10 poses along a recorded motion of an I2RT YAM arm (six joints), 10 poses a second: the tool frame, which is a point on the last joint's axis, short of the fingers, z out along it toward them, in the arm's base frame.
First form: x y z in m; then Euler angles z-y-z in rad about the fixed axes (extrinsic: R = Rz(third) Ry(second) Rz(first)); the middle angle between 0 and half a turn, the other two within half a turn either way.
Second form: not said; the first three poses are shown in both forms.
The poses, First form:
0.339 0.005 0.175 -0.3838 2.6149 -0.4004
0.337 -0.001 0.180 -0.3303 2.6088 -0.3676
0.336 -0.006 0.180 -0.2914 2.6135 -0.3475
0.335 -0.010 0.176 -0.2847 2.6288 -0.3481
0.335 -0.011 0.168 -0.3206 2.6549 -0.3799
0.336 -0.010 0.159 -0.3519 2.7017 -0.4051
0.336 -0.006 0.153 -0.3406 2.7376 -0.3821
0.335 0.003 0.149 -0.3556 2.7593 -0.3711
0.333 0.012 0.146 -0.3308 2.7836 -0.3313
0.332 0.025 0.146 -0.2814 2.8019 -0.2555
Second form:
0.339 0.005 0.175 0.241 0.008 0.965 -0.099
0.337 -0.001 0.180 0.247 0.018 0.965 -0.090
0.336 -0.006 0.180 0.248 0.027 0.965 -0.082
0.335 -0.010 0.176 0.241 0.031 0.967 -0.079
0.335 -0.011 0.168 0.226 0.029 0.970 -0.083
0.336 -0.010 0.159 0.203 0.026 0.976 -0.081
0.336 -0.006 0.153 0.188 0.020 0.979 -0.071
0.335 0.003 0.149 0.178 0.008 0.982 -0.068
0.333 0.012 0.146 0.168 0.000 0.984 -0.058
0.332 0.025 0.146 0.163 -0.013 0.986 -0.045

